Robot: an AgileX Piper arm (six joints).
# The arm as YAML. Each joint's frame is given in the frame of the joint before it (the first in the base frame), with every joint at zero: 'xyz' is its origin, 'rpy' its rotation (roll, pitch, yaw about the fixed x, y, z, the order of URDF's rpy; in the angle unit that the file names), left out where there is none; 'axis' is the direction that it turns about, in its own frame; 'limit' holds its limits. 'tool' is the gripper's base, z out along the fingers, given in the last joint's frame.
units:
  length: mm
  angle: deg
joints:
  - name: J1
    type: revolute
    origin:
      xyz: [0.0, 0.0, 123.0]
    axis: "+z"
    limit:
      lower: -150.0
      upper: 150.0
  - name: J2
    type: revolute
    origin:
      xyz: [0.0, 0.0, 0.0]
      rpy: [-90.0, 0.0, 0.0]
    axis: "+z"
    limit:
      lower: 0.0
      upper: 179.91
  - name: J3
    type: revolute
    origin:
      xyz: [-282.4, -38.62, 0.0]
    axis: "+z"
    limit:
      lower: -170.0
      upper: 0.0
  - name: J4
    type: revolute
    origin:
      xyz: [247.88, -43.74, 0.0]
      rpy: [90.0, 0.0, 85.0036]
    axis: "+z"
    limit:
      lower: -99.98
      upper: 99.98
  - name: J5
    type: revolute
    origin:
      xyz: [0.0, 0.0, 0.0]
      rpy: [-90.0, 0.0, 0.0]
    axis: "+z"
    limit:
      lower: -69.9
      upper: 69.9
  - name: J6
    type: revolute
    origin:
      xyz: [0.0, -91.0, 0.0]
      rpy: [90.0, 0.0, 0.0]
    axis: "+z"
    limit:
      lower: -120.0
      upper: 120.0
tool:
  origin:
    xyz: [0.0, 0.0, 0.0]
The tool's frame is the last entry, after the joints.
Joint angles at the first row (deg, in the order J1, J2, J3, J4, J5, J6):
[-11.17, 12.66, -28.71, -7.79, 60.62, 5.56]
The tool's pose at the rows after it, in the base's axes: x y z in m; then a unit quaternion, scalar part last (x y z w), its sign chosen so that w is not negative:
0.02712 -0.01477 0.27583 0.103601 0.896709 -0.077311 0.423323
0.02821 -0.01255 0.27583 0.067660 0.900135 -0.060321 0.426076
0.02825 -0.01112 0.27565 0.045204 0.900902 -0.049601 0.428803
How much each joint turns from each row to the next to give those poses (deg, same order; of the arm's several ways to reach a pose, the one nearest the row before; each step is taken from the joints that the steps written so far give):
[2.98, 0.00, 0.00, -0.01, 0.00, 0.06]
[4.58, 0.00, 0.00, 0.01, 0.00, -0.01]
[2.87, -0.23, 0.06, 0.00, 0.00, 0.01]

